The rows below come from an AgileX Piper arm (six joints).
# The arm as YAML. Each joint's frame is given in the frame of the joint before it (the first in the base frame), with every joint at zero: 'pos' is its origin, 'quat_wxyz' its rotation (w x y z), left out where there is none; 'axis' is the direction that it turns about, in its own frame. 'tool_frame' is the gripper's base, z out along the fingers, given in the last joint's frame.
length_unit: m
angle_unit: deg
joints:
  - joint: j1
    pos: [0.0, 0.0, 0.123]
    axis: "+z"
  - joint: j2
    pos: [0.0, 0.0, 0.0]
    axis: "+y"
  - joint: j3
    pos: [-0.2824, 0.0, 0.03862]
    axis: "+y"
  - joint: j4
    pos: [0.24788, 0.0, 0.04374]
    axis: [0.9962, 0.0, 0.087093]
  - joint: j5
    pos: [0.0, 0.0, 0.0]
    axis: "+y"
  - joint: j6
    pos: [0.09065, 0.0, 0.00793]
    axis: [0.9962, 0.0, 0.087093]
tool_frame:
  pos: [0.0, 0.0, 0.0]
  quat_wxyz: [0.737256, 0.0, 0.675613, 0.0]
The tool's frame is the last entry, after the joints.
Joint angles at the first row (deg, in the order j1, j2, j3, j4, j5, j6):
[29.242 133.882 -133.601 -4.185 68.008 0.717]
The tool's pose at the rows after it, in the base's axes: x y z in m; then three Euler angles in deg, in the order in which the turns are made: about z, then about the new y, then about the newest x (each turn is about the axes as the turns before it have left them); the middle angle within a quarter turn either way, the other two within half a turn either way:
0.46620 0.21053 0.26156 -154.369 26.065 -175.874
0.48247 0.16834 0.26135 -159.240 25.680 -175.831
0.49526 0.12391 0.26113 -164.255 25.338 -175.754
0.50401 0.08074 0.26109 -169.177 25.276 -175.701
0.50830 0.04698 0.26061 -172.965 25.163 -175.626
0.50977 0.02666 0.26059 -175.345 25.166 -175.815
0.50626 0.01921 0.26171 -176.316 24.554 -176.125
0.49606 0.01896 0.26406 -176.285 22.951 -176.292
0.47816 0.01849 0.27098 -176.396 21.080 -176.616
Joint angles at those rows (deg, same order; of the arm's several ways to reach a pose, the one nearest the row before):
[24.986 133.881 -133.781 -4.121 68.841 0.909]
[19.911 133.881 -133.794 -4.065 69.224 0.677]
[14.725 133.883 -133.798 -4.065 69.556 0.498]
[9.788 133.882 -133.795 -4.115 69.615 0.498]
[5.980 133.931 -133.794 -4.186 69.677 0.499]
[3.664 133.932 -133.794 -4.013 69.677 0.497]
[2.803 132.840 -132.087 -3.742 69.677 0.498]
[2.803 130.094 -127.739 -3.575 69.675 0.402]
[2.803 125.461 -121.183 -3.302 69.627 0.402]

